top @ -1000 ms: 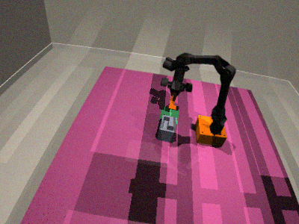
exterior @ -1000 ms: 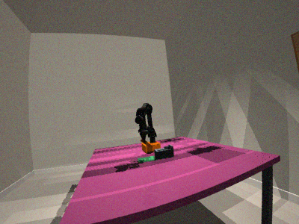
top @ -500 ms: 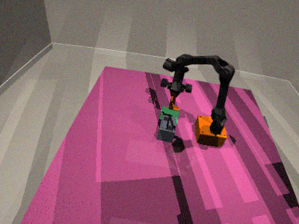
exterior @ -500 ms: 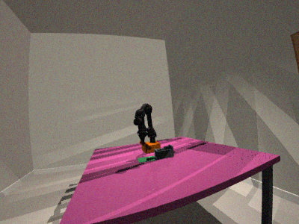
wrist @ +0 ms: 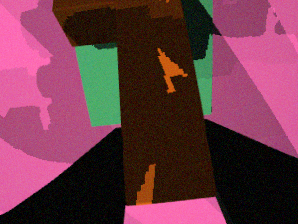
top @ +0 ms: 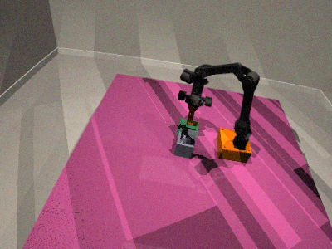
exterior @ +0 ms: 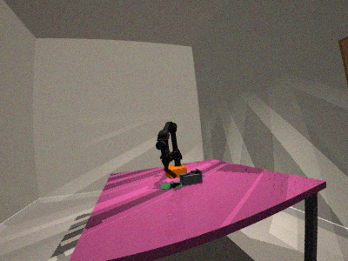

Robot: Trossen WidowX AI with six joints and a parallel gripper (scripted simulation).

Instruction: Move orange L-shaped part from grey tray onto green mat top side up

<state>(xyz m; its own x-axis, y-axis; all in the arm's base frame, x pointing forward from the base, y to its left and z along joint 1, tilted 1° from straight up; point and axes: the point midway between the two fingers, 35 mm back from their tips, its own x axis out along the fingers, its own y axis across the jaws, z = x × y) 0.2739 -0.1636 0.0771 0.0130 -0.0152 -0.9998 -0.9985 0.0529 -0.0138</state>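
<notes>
Right now the green mat is 2 cm to the left of my gripper tip and 13 cm below it. From my gripper tip the other things lie so: orange l-shaped part 1 cm behind, 3 cm to the left, 3 cm below.
</notes>
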